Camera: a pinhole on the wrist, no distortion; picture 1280 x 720 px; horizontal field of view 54.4 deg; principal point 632.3 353.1 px. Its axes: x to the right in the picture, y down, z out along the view. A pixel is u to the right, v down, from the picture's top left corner.
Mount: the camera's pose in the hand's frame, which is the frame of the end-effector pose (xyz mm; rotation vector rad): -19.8 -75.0 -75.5 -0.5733 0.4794 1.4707
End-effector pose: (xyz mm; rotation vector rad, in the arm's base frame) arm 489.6 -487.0 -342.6 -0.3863 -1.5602 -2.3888
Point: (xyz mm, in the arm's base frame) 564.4 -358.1 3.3
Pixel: 801.9 134.3
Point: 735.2 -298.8 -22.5
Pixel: 706.9 551.2
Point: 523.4 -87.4 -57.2
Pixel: 152.2 129.1
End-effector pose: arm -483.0 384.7 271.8 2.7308 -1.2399 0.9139
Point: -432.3 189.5 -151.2
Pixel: 403.1 365.5
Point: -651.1 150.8 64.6
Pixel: 1149.5 360.4
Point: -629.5 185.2 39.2
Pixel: 1026.1 429.9
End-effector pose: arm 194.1 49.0 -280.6 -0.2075 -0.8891 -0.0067
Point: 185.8 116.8 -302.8
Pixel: 1140.8 300.3
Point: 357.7 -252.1 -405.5
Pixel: behind the camera
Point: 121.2 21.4 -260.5
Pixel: 87.2 391.5
